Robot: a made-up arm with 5 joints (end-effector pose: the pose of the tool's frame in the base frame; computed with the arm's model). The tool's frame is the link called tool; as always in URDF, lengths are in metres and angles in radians.
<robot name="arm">
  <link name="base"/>
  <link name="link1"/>
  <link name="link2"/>
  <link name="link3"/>
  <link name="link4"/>
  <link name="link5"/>
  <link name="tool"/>
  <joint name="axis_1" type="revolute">
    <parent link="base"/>
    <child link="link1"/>
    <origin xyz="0 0 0.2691" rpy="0 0 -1.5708"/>
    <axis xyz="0 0 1"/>
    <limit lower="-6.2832" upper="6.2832"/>
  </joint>
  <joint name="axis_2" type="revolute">
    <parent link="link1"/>
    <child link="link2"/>
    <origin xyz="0 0 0" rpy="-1.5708 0 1.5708"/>
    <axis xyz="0 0 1"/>
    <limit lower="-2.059" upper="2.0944"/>
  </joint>
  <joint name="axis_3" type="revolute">
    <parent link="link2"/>
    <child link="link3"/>
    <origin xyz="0.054 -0.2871 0" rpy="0 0 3.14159"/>
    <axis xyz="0 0 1"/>
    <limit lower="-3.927" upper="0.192"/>
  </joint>
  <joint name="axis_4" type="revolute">
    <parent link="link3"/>
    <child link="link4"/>
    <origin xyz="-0.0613 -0.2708 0" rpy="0 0 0"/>
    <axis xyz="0 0 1"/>
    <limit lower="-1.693" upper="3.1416"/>
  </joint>
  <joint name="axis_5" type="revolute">
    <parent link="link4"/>
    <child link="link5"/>
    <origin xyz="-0.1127 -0.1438 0" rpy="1.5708 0 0"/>
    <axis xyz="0 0 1"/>
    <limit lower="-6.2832" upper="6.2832"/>
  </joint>
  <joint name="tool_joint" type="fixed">
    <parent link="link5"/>
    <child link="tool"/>
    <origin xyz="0 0 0" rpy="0 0 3.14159"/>
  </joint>
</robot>
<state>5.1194 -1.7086 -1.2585 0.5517 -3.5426</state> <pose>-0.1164 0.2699 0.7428 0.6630 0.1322 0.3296 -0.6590</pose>
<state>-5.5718 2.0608 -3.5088 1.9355 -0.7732</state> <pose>0.4063 0.3502 -0.0658 0.0075 -0.7151 -0.6560 0.2412</pose>
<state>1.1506 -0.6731 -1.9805 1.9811 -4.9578</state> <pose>0.0464 0.1039 0.7529 0.3118 -0.9404 0.0824 -0.1078</pose>
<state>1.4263 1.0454 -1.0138 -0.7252 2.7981</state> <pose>0.0730 0.5015 0.0553 0.2913 -0.7278 0.5957 0.1752</pose>
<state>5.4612 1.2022 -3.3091 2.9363 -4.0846</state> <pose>0.3124 -0.3361 0.3330 0.2559 0.0553 -0.9136 -0.3112</pose>
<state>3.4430 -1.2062 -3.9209 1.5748 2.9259</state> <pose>0.6043 0.1879 0.3436 0.0419 -0.1971 -0.0521 -0.9781</pose>
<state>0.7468 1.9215 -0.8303 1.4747 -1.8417</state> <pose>-0.0981 -0.0908 -0.0003 0.4991 -0.0775 -0.2731 0.8187</pose>
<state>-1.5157 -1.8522 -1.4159 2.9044 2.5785</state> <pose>-0.0126 0.2290 0.4078 0.0916 0.4509 0.8740 -0.1559</pose>
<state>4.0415 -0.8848 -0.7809 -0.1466 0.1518</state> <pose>-0.1172 -0.1476 0.7233 0.6808 0.2254 -0.5741 0.3951</pose>
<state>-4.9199 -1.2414 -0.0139 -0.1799 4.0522</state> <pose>0.0371 0.1761 0.4795 0.2764 -0.1691 0.7342 0.5967</pose>
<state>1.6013 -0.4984 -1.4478 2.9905 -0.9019</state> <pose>-0.0022 0.0719 0.5337 0.1709 0.2720 0.8230 -0.4686</pose>
